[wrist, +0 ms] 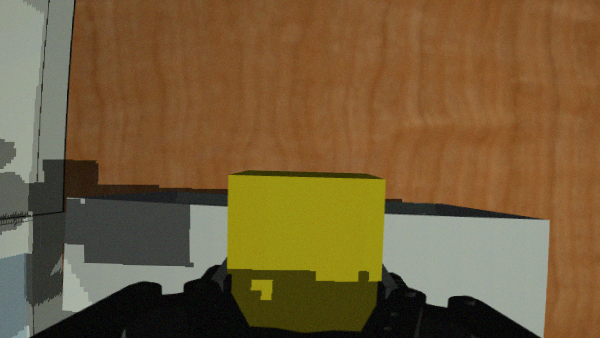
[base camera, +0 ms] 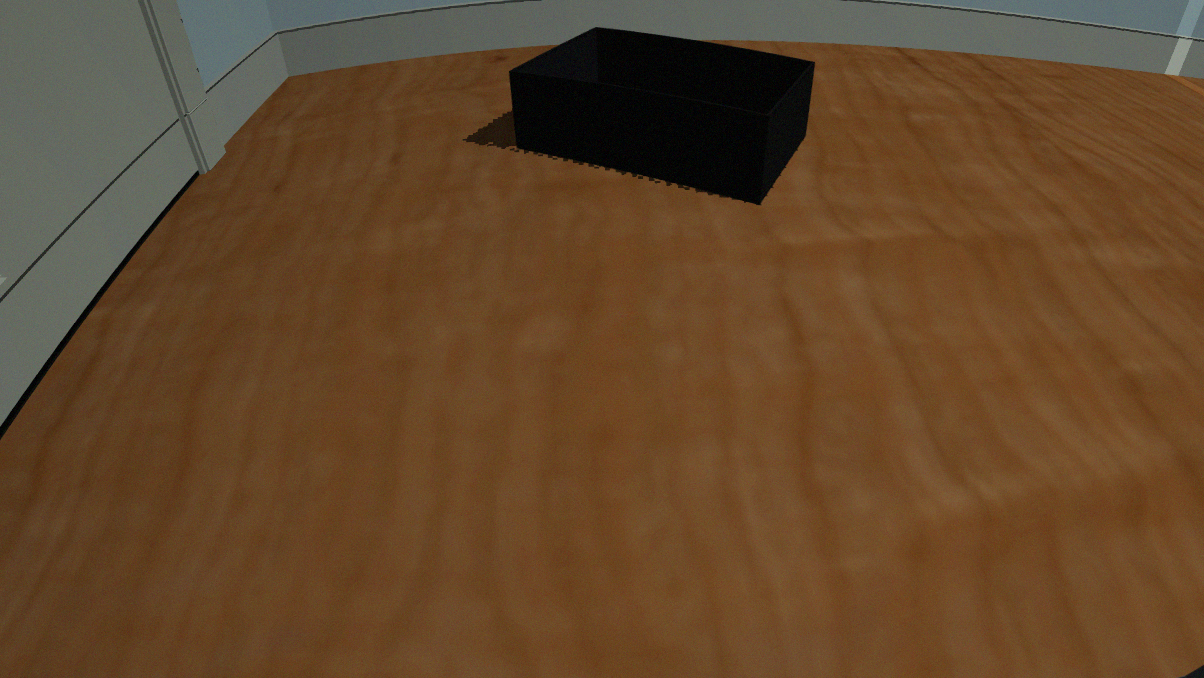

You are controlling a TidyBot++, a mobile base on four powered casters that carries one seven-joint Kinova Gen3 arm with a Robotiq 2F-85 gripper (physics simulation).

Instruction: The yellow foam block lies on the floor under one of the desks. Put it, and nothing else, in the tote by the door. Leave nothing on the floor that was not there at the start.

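Frame: origin at the arm's base, x ahead, y down, z left, level; centimetres.
Seen in the pictures: gripper, fingertip midpoint: (wrist: 303, 279).
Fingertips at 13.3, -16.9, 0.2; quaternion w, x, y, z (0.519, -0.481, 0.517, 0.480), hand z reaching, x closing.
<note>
A point is followed by its place in that frame, as x, y, z.
The yellow foam block (wrist: 306, 225) {16.2, -20.1, 0.2} is held between the two black fingers of my gripper (wrist: 303, 279) {13.3, -16.9, 0.2}, which is shut on it. In the wrist view the block is in front of the robot's own pale base top, with the wooden floor beyond. The black tote (base camera: 640, 126) {74.8, 33.7, -4.7} is an open-topped box standing on the floor in the upper middle of the base camera view, some way ahead. Its inside is dark, and part of its floor is hidden by the near wall. The tote does not show in the wrist view.
A pale wall with a skirting board (base camera: 92, 218) {62.6, 32.2, 53.8} (wrist: 54, 100) {32.3, 34.7, 52.8} runs along the left side. Another wall with a grey skirting (base camera: 421, 37) {125.2, 35.9, 30.0} stands behind the tote. The robot's pale base top (wrist: 470, 265) lies below the block. A wooden floor (base camera: 589, 379) {44.3, 39.6, 1.1} (wrist: 300, 90) {37.1, 39.6, 2.1} stretches between base and tote.
</note>
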